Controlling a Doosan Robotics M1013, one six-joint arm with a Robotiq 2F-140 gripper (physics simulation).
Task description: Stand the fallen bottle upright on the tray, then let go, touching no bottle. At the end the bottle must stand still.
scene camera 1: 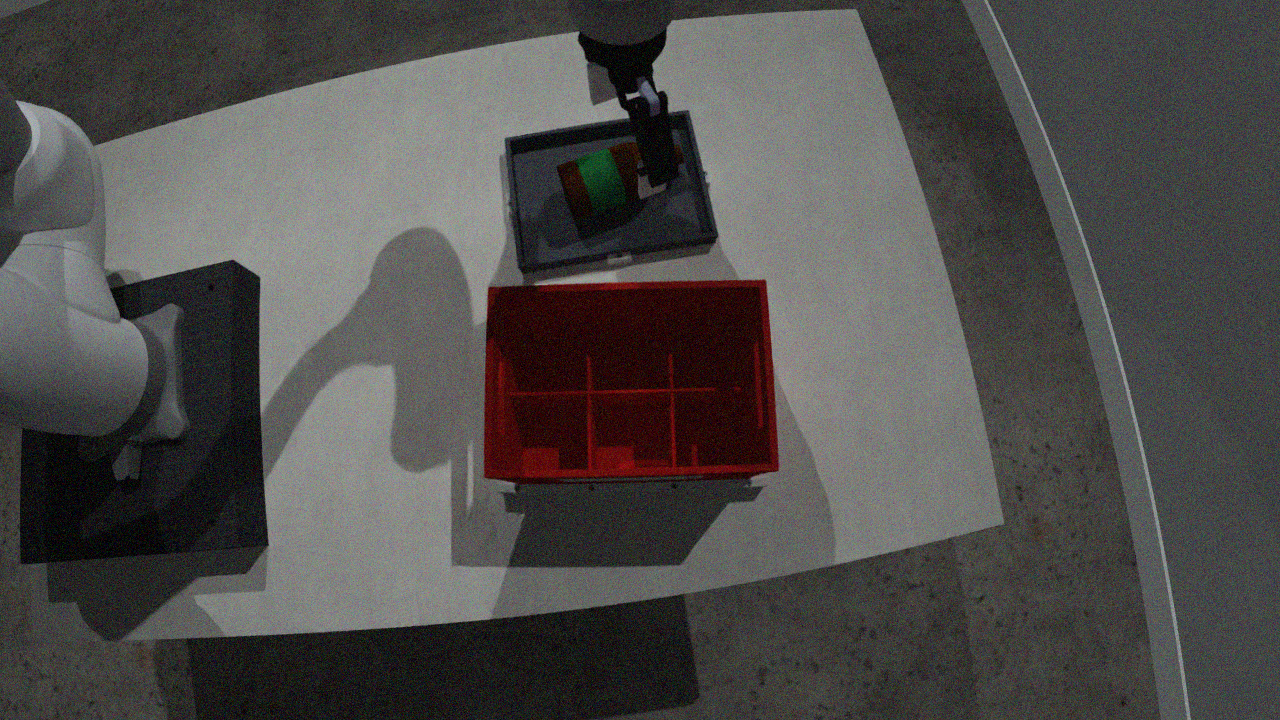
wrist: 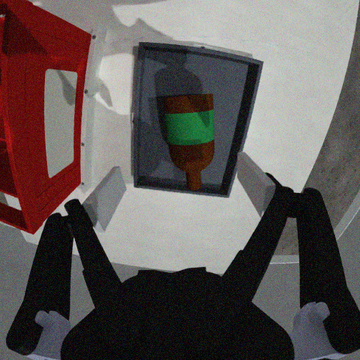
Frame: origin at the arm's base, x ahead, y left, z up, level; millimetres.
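Where they show: gripper, fingertip midpoint: (scene camera 1: 627,143); arm's base, origin of the base link: (scene camera 1: 132,384).
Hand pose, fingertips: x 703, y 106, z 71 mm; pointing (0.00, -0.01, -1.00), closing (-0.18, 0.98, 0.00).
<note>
Each offset is from my fingertips to the top centre of the thing. "pt": to the spot under its first point.
The brown bottle with a green band @[dy +18, dx -2, dz -62 mm] (scene camera 1: 601,181) (wrist: 190,128) lies on its side on the dark grey tray @[pt dy +57, dx -113, dz -136 mm] (scene camera 1: 537,179) (wrist: 225,85). In the wrist view its neck points down toward the gripper side, near the tray's lower wall; in the scene view the neck points right and is partly hidden by a finger. My gripper (scene camera 1: 653,183) (wrist: 178,171) is wide open and empty. It is above the neck end of the bottle, with its two pads on either side of the neck's line in the wrist view. No contact with the bottle shows in the wrist view.
A red crate with divided compartments @[dy -266, dx -59, dz +34 mm] (scene camera 1: 626,285) (wrist: 30,115) stands beside the tray, on the near side in the scene view and at the left in the wrist view. The black base block (scene camera 1: 223,358) and white arm (scene camera 1: 53,340) are at the left.
</note>
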